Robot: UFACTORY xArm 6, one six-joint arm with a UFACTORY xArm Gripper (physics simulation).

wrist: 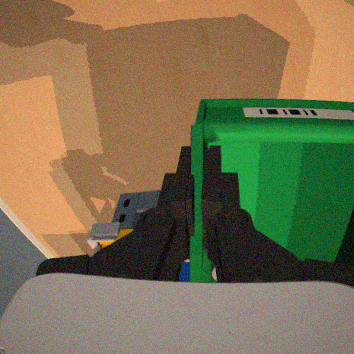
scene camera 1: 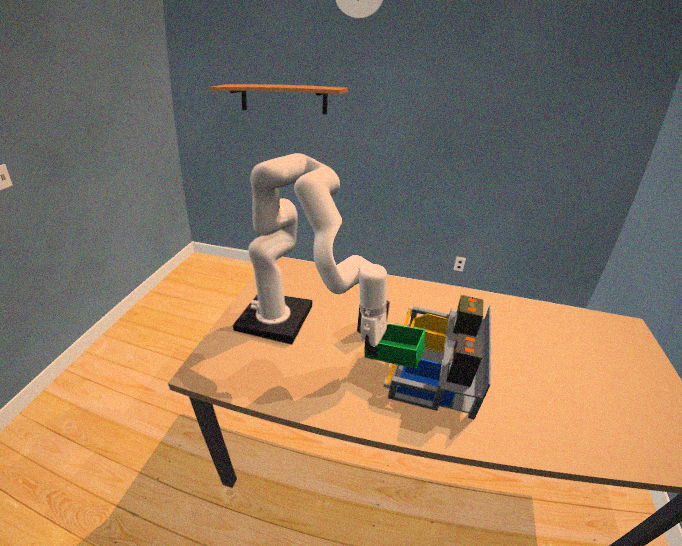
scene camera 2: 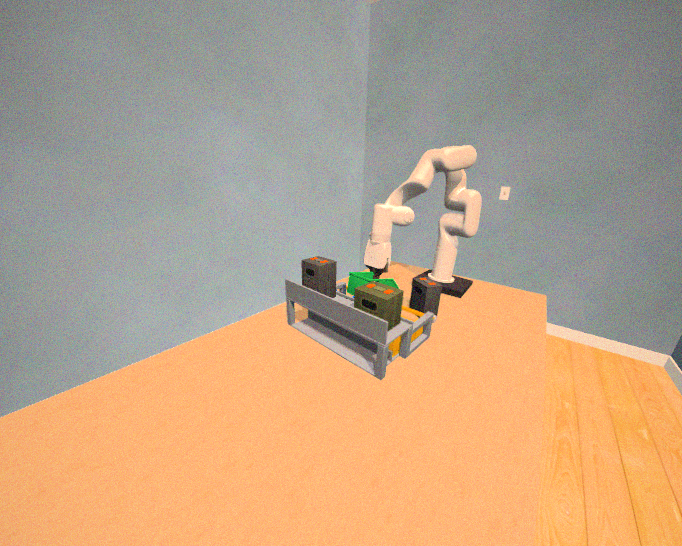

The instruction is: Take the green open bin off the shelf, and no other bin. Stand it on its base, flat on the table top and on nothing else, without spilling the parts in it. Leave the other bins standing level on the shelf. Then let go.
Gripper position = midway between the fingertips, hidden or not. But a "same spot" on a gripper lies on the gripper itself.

my gripper: wrist 202, 171; scene camera 1; scene camera 2
same spot on olive box: (scene camera 2: 385, 301) = (scene camera 1: 483, 300)
same spot on my gripper: (scene camera 2: 377, 257) = (scene camera 1: 384, 323)
